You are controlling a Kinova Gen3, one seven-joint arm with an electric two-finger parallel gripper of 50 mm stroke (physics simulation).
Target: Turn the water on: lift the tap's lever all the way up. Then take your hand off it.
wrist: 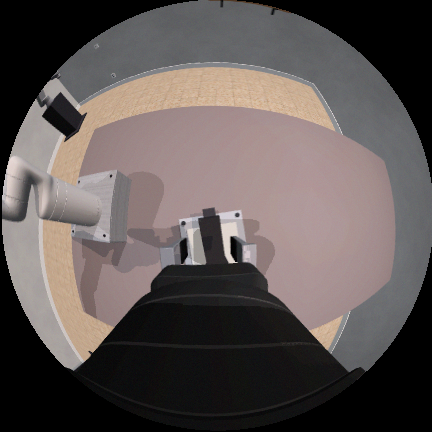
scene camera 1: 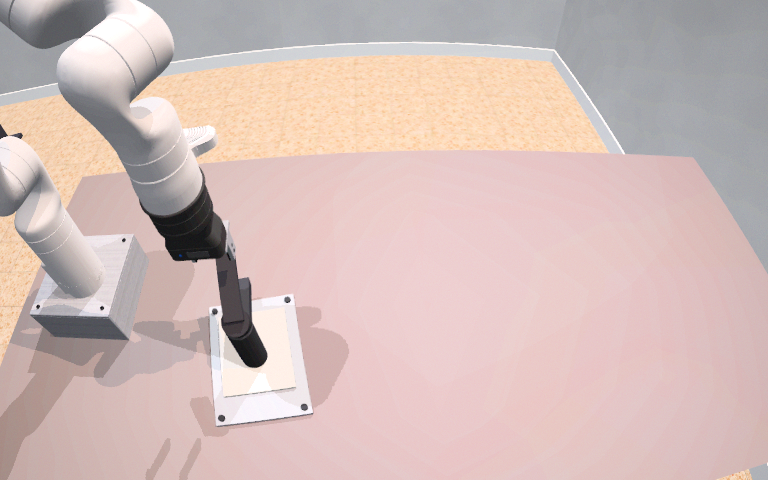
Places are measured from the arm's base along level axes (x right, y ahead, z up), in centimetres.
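Pixels of known places: gripper, fingertip midpoint: [wrist: 208, 245] [scene camera 1: 214, 255]; arm's base, origin of the base link: [wrist: 91, 209] [scene camera 1: 86, 278].
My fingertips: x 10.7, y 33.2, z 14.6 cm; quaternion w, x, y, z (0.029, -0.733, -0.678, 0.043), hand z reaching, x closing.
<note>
Ahead of a thing's pixels: the offset from my fingertips to its middle. Level surfaces: height alone.
The tap's black round body @[dy +0.6, dx +5.4, dz -17.1 cm] [scene camera 1: 252, 349] stands on a white plate with a cream panel. Its dark lever @[dy +0.5, dx +1.1, dz -6.9 cm] [scene camera 1: 230, 294] [wrist: 211, 235] is a long flat bar tilted upward, its free end near the gripper. Part of the spout @[dy +0.4, dx -1.6, dz -16.2 cm] [scene camera 1: 245, 295] [wrist: 209, 211] shows beyond the lever. Whether the lever is at its upper stop is hard to tell. My gripper [scene camera 1: 225, 253] [wrist: 208, 245] is open around the lever, with a visible gap on each side in the wrist view. In scene camera 1 the arm hides most of the fingers.
A grey block [scene camera 1: 116, 283] [wrist: 117, 207] carrying a second white arm [scene camera 1: 62, 249] [wrist: 75, 202] stands left of the tap. The white base plate @[dy +0.6, dx +5.4, dz -23.4 cm] [scene camera 1: 263, 408] has dark bolts at its corners. The pinkish table @[dz -24.0 cm] [scene camera 1: 481, 283] [wrist: 310, 200] extends to the right.
</note>
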